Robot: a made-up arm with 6 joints. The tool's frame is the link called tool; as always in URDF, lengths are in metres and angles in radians.
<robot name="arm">
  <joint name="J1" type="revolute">
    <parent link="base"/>
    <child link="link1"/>
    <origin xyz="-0.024 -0.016 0.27" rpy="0 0 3.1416"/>
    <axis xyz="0 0 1"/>
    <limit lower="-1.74" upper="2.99"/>
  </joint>
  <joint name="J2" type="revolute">
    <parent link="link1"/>
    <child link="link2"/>
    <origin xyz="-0.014 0.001 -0.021" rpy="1.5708 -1.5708 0"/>
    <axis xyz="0 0 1"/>
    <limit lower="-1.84" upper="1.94"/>
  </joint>
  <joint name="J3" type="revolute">
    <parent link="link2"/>
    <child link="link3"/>
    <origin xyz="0.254 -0.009 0.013" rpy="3.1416 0 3.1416"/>
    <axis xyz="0 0 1"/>
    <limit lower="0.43" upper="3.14"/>
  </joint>
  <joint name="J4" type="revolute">
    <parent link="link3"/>
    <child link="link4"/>
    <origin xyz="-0.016 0.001 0.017" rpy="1.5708 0 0"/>
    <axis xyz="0 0 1"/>
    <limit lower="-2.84" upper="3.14"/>
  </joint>
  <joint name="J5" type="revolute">
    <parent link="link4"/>
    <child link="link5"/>
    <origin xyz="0.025 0.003 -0.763" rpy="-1.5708 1.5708 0"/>
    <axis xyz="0 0 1"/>
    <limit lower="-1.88" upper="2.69"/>
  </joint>
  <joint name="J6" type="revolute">
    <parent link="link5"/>
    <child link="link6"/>
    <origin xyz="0.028 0.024 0.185" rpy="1.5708 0 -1.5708"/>
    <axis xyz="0 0 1"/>
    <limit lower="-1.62" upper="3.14"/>
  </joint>
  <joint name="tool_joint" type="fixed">
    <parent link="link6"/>
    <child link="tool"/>
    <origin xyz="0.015 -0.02 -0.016" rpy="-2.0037 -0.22 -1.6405"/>
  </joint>
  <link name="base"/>
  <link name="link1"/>
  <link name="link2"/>
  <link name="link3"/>
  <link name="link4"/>
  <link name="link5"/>
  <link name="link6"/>
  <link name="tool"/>
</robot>
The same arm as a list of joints. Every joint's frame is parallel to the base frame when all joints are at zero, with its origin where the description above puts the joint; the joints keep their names.
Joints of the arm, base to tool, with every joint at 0 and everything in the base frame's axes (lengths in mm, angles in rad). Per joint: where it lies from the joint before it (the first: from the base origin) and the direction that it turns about. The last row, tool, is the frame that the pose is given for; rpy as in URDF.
J1: origin -24.0 -16.0 270.0 axis +z
J2: origin 14.0 -1.0 -21.0 axis +y
J3: origin -9.0 13.0 254.0 axis -y
J4: origin 1.0 -17.0 16.0 axis -x
J5: origin 763.0 -3.0 -25.0 axis -y
J6: origin 28.0 -185.0 24.0 axis -x
tool: origin 16.0 20.0 -15.0 rpy 2.6935 -0.0680 1.7913
Joint limits (rad, base to tool): -1.7400..2.9900 -1.8400..1.9400 0.4300..3.1400 -2.8400..3.1400 -1.8800..2.6900 -1.6200..3.1400

